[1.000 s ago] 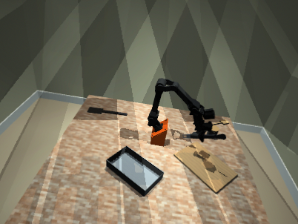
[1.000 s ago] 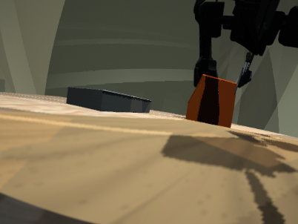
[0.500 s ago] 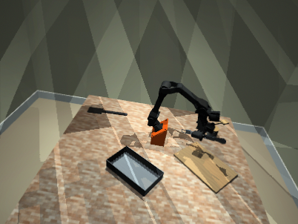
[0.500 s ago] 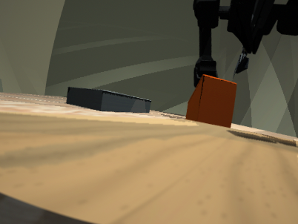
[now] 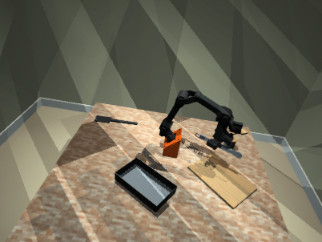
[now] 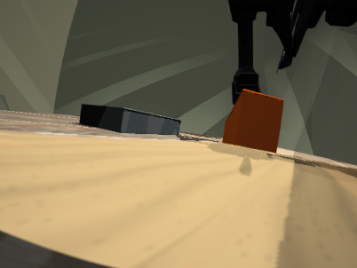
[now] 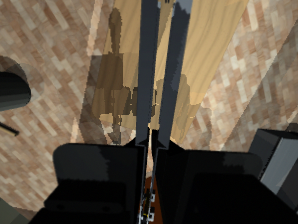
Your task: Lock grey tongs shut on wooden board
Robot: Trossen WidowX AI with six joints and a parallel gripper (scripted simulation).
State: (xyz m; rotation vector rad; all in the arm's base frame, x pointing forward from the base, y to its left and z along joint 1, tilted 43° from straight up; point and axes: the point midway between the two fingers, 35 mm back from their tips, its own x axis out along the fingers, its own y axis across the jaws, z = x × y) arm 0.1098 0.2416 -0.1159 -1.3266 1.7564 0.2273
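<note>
The wooden board lies 8 cm ahead of my gripper tip, 8 cm to the left of it and 15 cm below it. Round my gripper tip: roasting tin: 22 cm ahead, 38 cm to the right, 13 cm below; then dark long-handled tool: 34 cm behind, 70 cm to the right, 15 cm below.
</note>
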